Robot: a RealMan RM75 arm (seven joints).
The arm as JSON. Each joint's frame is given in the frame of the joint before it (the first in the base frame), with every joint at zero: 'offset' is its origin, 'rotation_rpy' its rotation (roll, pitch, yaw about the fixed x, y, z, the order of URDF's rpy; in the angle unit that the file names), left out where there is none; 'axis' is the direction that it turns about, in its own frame. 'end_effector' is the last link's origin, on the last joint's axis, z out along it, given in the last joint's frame.
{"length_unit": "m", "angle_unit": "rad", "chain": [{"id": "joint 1", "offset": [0.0, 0.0, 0.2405], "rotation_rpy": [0.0, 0.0, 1.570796], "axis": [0.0, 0.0, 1.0]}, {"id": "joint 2", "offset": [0.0, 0.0, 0.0], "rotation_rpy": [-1.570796, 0.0, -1.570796], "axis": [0.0, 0.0, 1.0]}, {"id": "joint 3", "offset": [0.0, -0.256, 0.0], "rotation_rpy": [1.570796, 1.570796, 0.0], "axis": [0.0, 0.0, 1.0]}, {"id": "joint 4", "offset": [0.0, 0.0, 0.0], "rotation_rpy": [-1.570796, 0.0, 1.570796], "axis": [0.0, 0.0, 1.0]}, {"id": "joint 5", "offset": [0.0, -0.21, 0.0], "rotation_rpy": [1.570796, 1.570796, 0.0], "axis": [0.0, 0.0, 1.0]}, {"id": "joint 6", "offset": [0.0, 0.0, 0.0], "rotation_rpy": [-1.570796, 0.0, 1.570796], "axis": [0.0, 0.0, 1.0]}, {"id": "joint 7", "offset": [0.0, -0.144, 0.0], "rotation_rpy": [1.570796, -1.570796, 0.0], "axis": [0.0, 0.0, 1.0]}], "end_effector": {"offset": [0.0, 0.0, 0.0], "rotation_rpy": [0.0, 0.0, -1.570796]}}
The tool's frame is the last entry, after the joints.
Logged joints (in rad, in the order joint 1, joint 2, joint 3, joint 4, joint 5, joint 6, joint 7), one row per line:
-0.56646, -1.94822, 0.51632, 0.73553, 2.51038, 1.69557, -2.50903
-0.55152, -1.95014, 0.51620, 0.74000, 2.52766, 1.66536, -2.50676
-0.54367, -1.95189, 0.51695, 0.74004, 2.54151, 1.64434, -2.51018
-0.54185, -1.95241, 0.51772, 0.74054, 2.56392, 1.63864, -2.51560
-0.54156, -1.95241, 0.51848, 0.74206, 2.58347, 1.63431, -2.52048
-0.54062, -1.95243, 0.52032, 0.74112, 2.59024, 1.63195, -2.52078
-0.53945, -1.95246, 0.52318, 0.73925, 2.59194, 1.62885, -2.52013
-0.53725, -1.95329, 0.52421, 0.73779, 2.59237, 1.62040, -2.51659
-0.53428, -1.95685, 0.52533, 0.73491, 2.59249, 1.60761, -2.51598
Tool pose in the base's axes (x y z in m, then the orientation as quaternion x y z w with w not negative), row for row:
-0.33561, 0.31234, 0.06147, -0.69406, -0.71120, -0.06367, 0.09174
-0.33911, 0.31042, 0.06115, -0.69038, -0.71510, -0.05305, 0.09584
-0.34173, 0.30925, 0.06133, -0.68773, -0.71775, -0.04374, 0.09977
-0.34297, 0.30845, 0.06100, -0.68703, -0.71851, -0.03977, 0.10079
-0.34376, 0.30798, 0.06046, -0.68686, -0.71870, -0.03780, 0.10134
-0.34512, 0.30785, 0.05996, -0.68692, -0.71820, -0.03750, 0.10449
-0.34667, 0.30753, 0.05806, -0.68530, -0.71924, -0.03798, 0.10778
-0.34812, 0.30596, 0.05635, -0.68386, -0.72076, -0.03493, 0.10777
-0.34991, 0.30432, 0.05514, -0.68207, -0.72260, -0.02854, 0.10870
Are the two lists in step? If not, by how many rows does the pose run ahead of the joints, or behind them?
The pose runs 2 rows ahead of the joints: the pose in row i belongs to the joints in row i + 2.
